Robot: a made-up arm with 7 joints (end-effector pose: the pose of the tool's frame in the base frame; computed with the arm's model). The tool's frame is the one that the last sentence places. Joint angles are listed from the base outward.
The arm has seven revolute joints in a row. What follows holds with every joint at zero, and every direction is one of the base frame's.
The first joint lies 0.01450 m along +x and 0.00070 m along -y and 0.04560 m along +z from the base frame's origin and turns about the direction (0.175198, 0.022, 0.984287), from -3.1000 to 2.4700 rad.
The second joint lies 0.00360 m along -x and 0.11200 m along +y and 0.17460 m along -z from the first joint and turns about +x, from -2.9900 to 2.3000 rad.
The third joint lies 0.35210 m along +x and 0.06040 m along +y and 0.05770 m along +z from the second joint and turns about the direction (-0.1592, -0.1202, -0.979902), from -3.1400 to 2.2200 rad.
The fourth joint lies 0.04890 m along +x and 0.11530 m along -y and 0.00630 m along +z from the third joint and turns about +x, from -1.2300 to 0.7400 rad.
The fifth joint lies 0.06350 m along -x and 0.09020 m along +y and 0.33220 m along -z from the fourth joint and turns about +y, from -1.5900 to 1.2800 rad.
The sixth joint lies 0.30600 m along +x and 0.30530 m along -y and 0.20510 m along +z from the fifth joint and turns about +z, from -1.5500 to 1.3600 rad.
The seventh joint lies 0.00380 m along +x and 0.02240 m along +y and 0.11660 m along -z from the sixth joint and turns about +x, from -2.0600 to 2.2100 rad.
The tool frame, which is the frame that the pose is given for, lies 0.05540 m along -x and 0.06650 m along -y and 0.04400 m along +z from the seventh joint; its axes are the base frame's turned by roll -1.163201, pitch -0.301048 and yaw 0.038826 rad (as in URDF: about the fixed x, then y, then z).
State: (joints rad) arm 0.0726 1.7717 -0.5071 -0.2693 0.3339 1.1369 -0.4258
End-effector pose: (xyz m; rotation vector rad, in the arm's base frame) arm 0.8178 0.3942 -0.2529 0.3969 -1.7329 0.1179
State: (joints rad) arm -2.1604 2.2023 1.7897 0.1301 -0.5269 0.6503 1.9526
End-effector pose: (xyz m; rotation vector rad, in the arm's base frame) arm 0.1797 -0.1600 -0.2122 -1.2821 1.5740 1.6822
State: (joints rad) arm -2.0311 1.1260 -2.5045 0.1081 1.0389 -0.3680 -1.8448
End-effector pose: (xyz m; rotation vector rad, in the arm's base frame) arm 0.5128 -0.3568 -0.0969 2.4661 0.4372 -0.5374
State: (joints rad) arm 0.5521 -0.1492 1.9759 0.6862 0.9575 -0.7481 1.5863
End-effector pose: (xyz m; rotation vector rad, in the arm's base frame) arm 0.3576 0.0299 -0.4874 1.0459 0.0685 -2.0051
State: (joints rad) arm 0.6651 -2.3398 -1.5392 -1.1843 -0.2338 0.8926 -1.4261
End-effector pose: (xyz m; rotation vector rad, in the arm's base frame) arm 0.5122 0.5195 -0.3479 -0.6688 0.5839 -1.5253
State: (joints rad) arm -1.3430 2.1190 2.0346 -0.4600 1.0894 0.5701 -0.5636
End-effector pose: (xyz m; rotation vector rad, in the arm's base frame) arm 0.1935 0.3311 -0.1356 1.2496 0.5781 -0.3119
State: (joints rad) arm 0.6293 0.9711 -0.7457 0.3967 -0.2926 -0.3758 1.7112
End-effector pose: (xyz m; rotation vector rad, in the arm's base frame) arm 0.2838 0.6935 -0.1668 2.0515 0.8573 0.3779
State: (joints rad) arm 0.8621 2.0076 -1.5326 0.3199 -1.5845 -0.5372 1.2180
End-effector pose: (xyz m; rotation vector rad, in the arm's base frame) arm 0.1953 0.6320 0.0022 -2.3415 -0.9188 0.6300
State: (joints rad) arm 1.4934 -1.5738 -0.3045 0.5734 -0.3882 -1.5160 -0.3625
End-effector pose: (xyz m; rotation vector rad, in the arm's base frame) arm 0.0587 0.5856 0.0304 -1.2259 -1.0149 -0.5205
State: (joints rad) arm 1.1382 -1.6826 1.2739 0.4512 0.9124 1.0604 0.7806
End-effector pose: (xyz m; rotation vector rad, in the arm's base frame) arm 0.4567 0.1002 0.2374 -0.7842 -0.9298 0.8343
